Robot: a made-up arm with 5 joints. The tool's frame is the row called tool.
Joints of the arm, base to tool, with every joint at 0 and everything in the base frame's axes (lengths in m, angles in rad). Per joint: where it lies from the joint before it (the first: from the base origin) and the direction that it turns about. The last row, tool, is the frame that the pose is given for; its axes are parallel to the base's.
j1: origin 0.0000 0.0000 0.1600 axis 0 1 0
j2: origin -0.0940 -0.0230 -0.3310 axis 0 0 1
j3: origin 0.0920 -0.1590 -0.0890 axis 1 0 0
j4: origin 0.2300 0.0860 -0.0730 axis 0 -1 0
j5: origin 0.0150 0.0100 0.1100 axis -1 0 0
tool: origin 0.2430 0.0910 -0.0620
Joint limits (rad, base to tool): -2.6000..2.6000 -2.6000..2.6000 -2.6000..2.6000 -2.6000..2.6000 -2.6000..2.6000
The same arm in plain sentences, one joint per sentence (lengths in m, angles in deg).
The arm has five revolute joints in a row. What follows holds with every joint at zero, and every direction is one of the base frame's. Joint 1 sits 0.16 m along +z from the base frame's origin and rotates about +y, from -148.97 to 148.97 deg. Joint 2 sits 0.094 m along -x and 0.023 m along -y and 0.331 m along -z from joint 1 and rotates about +z, from -148.97 to 148.97 deg. Joint 3 sits 0.092 m along +x and 0.159 m along -y and 0.089 m along -z from joint 2 and rotates about +x, from -148.97 to 148.97 deg. Joint 4 sits 0.23 m along +x and 0.086 m along +y and 0.073 m along -z from joint 3 and rotates about -y, from -148.97 to 148.97 deg. Joint 5 sits 0.015 m along +x and 0.01 m along +y and 0.11 m along +z from joint 4 and rotates about -x, from -148.97 to 148.97 deg. The tool frame, which is the frame that the pose is given for, sits 0.243 m along +x and 0.091 m along +y and 0.062 m along -z from joint 5; its axes are parallel to the base frame's.
